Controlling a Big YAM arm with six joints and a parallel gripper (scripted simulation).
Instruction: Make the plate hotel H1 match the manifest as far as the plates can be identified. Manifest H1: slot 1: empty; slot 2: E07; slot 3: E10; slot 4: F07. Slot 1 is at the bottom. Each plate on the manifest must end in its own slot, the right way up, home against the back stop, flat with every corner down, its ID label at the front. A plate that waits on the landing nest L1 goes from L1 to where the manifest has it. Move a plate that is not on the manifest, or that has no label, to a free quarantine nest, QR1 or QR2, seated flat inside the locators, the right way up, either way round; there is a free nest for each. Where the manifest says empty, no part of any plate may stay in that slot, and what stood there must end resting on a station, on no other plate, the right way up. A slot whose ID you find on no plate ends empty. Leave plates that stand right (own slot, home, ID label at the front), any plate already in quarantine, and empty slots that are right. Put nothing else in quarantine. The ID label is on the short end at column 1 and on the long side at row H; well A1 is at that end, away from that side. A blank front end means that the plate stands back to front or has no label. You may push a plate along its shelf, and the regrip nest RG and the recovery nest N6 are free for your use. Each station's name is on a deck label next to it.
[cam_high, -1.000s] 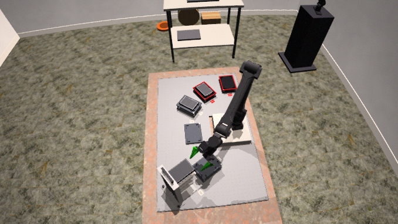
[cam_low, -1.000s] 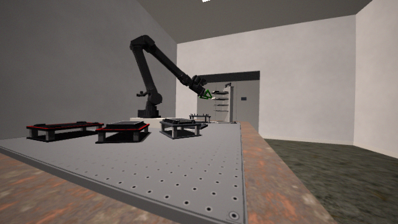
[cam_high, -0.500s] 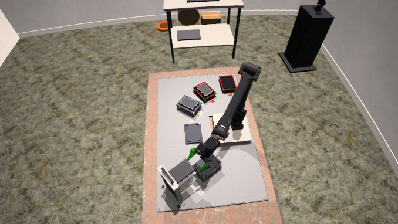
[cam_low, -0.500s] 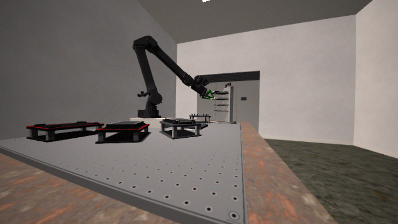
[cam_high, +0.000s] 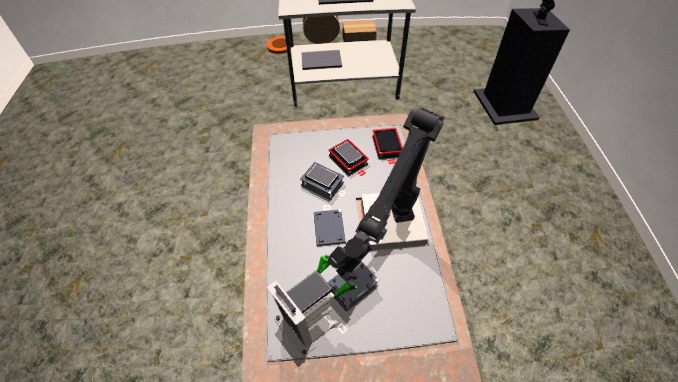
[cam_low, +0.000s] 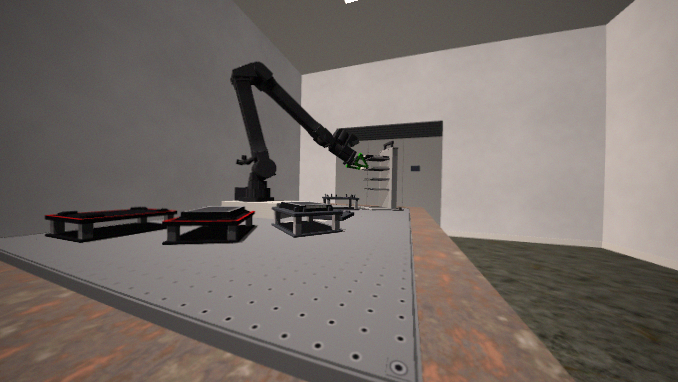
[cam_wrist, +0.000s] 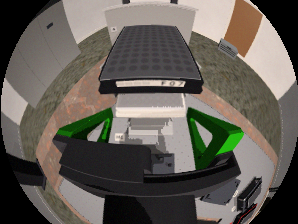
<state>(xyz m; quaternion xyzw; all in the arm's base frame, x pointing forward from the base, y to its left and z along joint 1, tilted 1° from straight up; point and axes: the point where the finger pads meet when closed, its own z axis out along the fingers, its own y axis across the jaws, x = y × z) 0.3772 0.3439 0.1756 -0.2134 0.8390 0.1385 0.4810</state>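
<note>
The white plate lies 60 mm ahead of my hand and 30 mm to the left of it. The rest, counted from my hand: plate hotel H1: 130 mm ahead, 70 mm to the left, 60 mm below; then N6 deck label: 450 mm to the right, 220 mm below, 70 mm behind; then H1 deck label: 220 mm below, 90 mm to the left, 40 mm behind.
</note>
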